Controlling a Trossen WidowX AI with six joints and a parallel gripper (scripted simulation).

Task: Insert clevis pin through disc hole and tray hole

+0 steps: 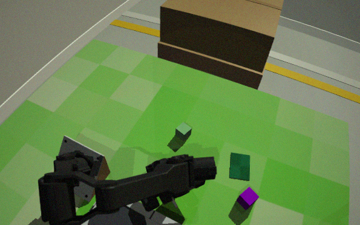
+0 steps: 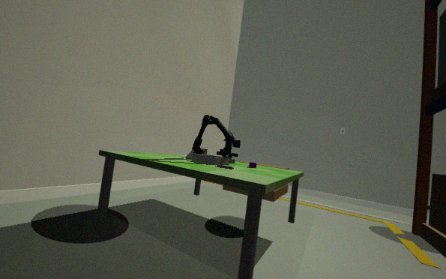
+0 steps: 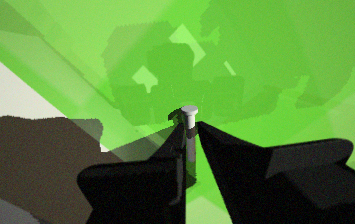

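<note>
Now: the steel clevis pin 10 mm ahead of my gripper tip and 10 mm above it. Also, from my gripper tip: steel tray 170 mm to the right, 40 mm behind, 40 mm above; dark grey disc 170 mm to the right, 70 mm behind, 60 mm above; purple cube 210 mm ahead, 110 mm to the left, 20 mm above.
</note>
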